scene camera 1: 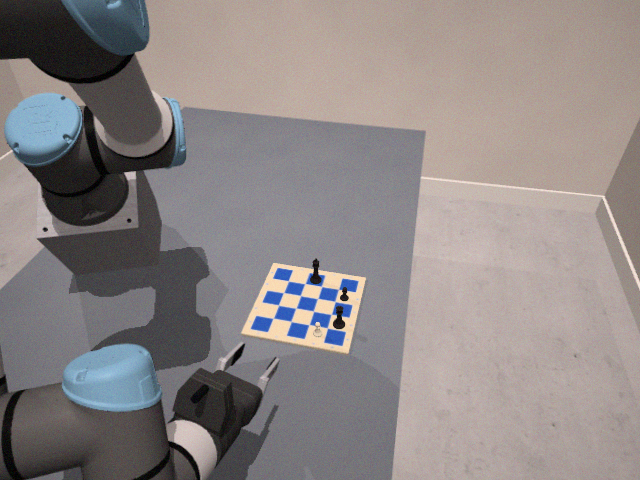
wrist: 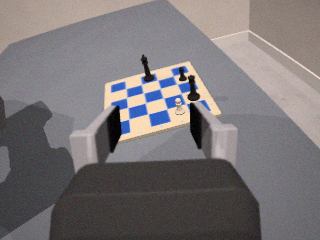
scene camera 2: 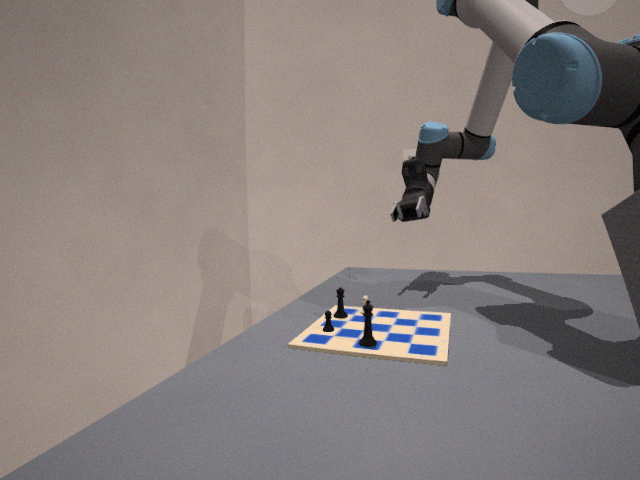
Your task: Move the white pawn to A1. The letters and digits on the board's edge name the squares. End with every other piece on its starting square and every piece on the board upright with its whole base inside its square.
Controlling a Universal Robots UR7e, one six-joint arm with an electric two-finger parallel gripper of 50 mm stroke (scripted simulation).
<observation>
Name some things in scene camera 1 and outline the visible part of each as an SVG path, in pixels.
My gripper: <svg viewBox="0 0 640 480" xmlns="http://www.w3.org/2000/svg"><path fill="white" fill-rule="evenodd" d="M242 342L225 358L221 357L218 360L214 374L232 382L234 404L224 432L226 443L224 455L238 437L241 428L248 425L257 413L268 381L276 372L280 361L276 357L273 359L266 372L260 377L257 386L225 372L242 356L245 343Z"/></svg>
A chessboard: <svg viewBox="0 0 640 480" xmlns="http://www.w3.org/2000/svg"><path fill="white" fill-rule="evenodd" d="M273 263L241 335L348 355L366 278L318 270L322 280L319 284L313 284L310 278L313 276L314 269ZM316 322L320 322L321 337L313 335L313 331L316 329ZM337 306L343 307L342 320L345 322L343 329L333 327L333 321L337 318ZM343 287L347 288L348 301L340 300L340 296L343 294Z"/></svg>
</observation>
